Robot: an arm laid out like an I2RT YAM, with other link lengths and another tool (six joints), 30 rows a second.
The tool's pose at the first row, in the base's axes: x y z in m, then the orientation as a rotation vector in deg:
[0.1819 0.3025 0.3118 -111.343 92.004 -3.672]
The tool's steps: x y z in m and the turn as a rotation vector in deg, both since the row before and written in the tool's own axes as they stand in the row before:
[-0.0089 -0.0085 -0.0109 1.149 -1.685 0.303]
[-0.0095 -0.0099 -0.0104 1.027 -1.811 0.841]
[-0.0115 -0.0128 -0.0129 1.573 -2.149 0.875]
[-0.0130 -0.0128 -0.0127 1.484 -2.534 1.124]
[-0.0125 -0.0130 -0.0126 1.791 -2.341 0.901]
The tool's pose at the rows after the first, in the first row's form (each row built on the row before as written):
[0.1826 0.3067 0.3277 -109.785 90.833 -2.812]
[0.1843 0.3112 0.3442 -107.855 90.119 -1.524]
[0.1868 0.3157 0.3651 -105.389 89.035 -0.350]
[0.1887 0.3206 0.3867 -102.698 87.917 1.333]
[0.1907 0.3240 0.4083 -99.989 86.637 2.468]

